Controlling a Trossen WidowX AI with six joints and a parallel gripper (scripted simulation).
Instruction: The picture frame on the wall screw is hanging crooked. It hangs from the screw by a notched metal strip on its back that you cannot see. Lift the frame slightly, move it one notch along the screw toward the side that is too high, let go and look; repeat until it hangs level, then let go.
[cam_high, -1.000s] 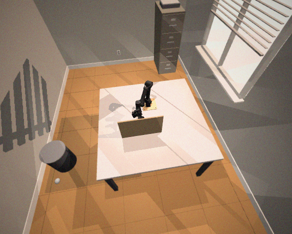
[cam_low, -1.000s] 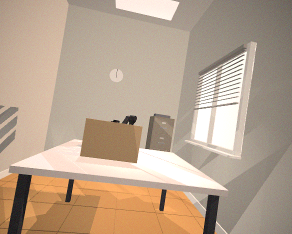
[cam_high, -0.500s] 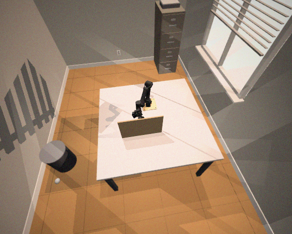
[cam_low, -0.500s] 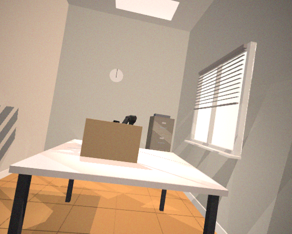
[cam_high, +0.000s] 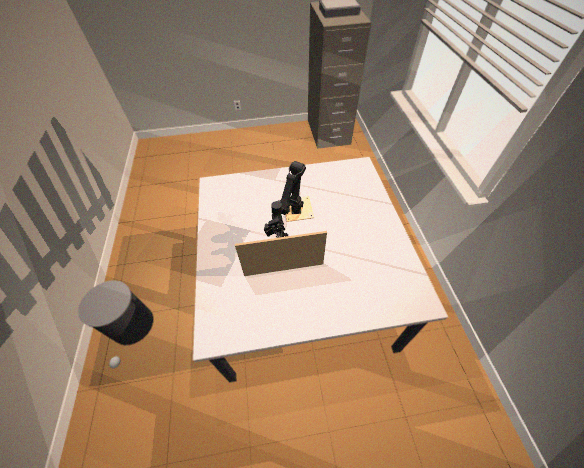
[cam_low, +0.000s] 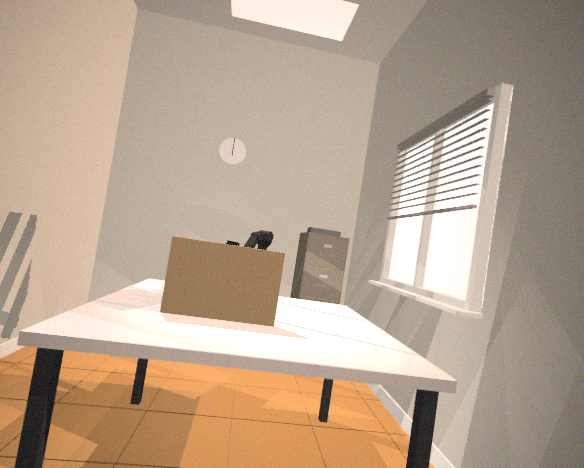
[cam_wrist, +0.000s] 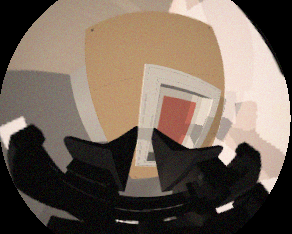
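Now: gripper tip 10 mm short of the picture frame, 20 mm to the right of it and 50 mm above it. From my gripper tip the other things lie so: wall board 20 mm ahead, 70 mm below.
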